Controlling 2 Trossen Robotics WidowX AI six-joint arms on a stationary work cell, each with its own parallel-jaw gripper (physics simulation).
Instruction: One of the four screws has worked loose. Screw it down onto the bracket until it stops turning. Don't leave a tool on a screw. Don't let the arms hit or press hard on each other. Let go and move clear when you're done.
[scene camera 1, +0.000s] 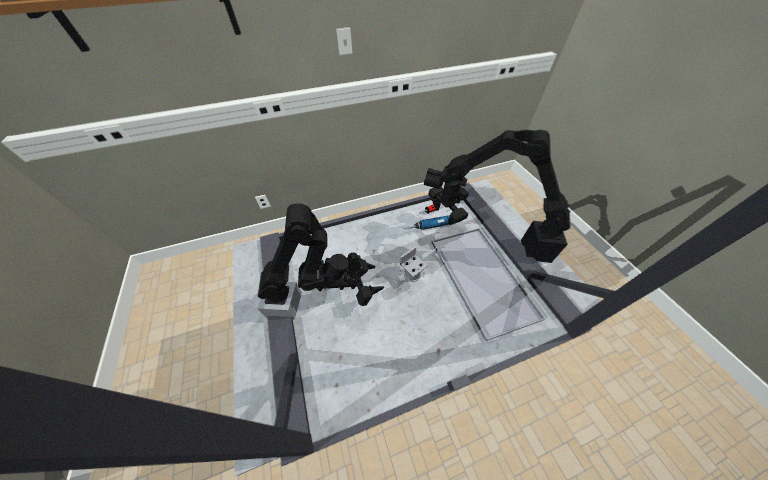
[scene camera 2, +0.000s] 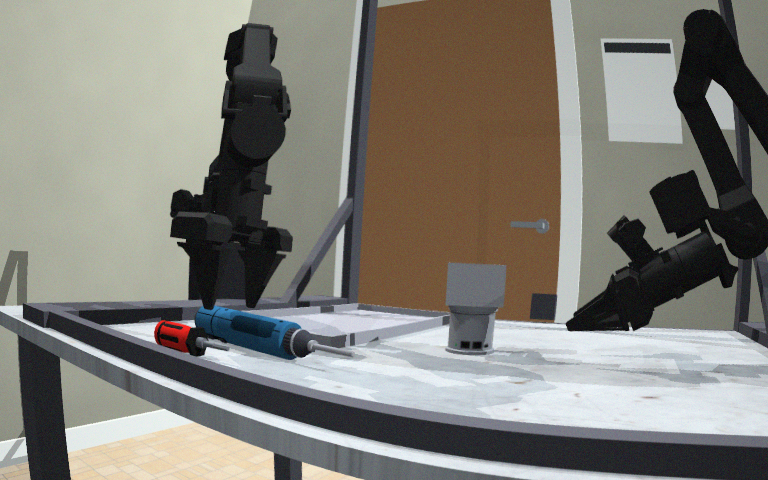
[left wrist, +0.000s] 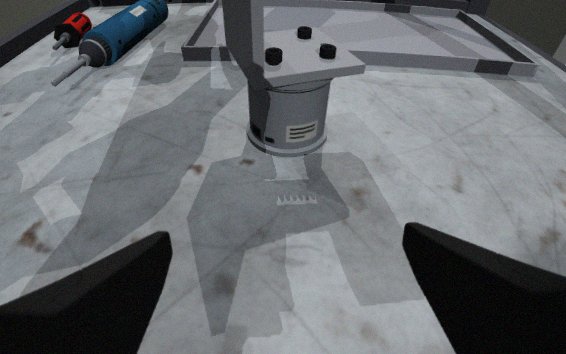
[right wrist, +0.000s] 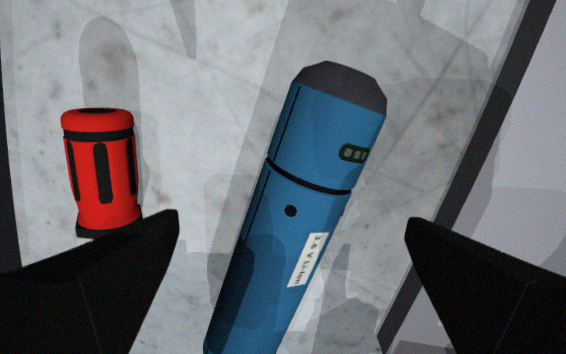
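Where they show: left gripper, between the fingertips: (scene camera 1: 379, 277) (scene camera 2: 570, 321) (left wrist: 288, 238); right gripper, between the fingertips: (scene camera 1: 443, 217) (scene camera 2: 230, 308) (left wrist: 134, 3) (right wrist: 294, 224); left arm's base, origin of its link: (scene camera 1: 277, 294); right arm's base, origin of its link: (scene camera 1: 549, 232).
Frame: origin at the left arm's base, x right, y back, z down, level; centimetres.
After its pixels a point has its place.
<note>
The grey bracket (scene camera 1: 408, 255) {x -16.7, y -42.9, z -1.7 cm} (scene camera 2: 475, 285) {x -17.3, y -42.7, z -0.9 cm} (left wrist: 244, 35) {x -15.9, y -41.1, z -0.9 cm} sits on a round grey base (scene camera 2: 470, 333) {x -16.9, y -43.2, z 4.9 cm} (left wrist: 295, 110) {x -13.3, y -42.4, z 3.8 cm}. In the left wrist view, three black screws (left wrist: 273, 56) {x -14.6, y -42.0, z 0.4 cm} (left wrist: 327, 51) {x -12.1, y -44.3, z 0.5 cm} (left wrist: 304, 32) {x -14.4, y -47.0, z 0.5 cm} show on its flat plate; the upright part may hide the fourth. I cannot tell which is loose. My left gripper (scene camera 1: 377, 277) {x -10.2, y -32.8, z 3.0 cm} (scene camera 2: 572, 326) {x -10.2, y -32.8, z 3.0 cm} (left wrist: 288, 238) {x -10.2, y -32.8, z 3.0 cm} is open and empty, low over the table, apart from the bracket. My right gripper (scene camera 2: 229, 306) {x -40.9, y -58.3, z 3.4 cm} (right wrist: 294, 224) {x -40.9, y -58.3, z 3.4 cm} is open above the blue power screwdriver (scene camera 1: 433, 222) {x -38.2, y -53.8, z 3.9 cm} (scene camera 2: 246, 332) {x -41.2, y -53.0, z 5.3 cm} (left wrist: 125, 32) {x -36.9, y -52.1, z 4.7 cm} (right wrist: 310, 200) {x -40.9, y -59.5, z 3.5 cm}, which lies slanted between its fingers, not gripped.
A short red screwdriver (scene camera 1: 431, 208) {x -47.6, y -53.7, z 5.0 cm} (scene camera 2: 172, 336) {x -50.0, y -53.3, z 5.8 cm} (left wrist: 77, 22) {x -47.6, y -54.1, z 5.1 cm} (right wrist: 102, 170) {x -48.5, y -55.0, z 4.9 cm} lies beside the blue tool, close to my right gripper's finger in the right wrist view. A shallow grey tray (scene camera 1: 481, 283) {x -11.7, y -70.2, z 7.1 cm} (left wrist: 425, 60) {x -4.6, y -62.8, z 6.6 cm} lies near the bracket. Dark frame rails edge the table.
</note>
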